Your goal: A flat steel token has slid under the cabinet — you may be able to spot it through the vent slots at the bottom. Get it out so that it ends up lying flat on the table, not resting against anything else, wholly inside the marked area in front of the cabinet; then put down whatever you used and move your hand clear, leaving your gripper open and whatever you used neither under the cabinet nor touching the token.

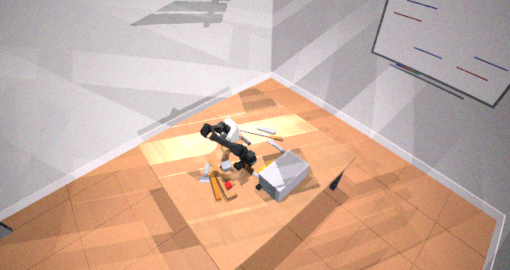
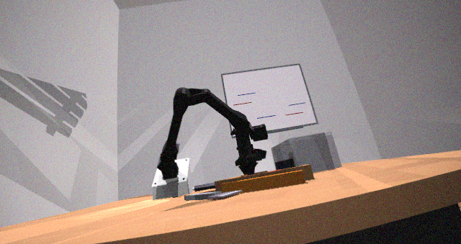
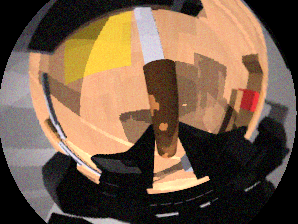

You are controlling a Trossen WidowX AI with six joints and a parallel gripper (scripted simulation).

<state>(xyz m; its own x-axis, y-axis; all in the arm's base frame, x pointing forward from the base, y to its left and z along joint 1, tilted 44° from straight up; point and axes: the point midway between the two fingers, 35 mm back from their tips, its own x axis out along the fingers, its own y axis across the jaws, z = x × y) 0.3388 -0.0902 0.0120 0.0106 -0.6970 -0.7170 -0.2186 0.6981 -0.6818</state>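
The grey block lies 11 cm to the right of my gripper tip, 9 cm behind it and 1 cm above it. From my gripper tip the other things lie so: orange bar: 27 cm to the right, 1 cm ahead, 1 cm above; then thin wooden stick: 17 cm to the right, 7 cm behind; then red block: 19 cm to the right, 6 cm ahead, 1 cm above.
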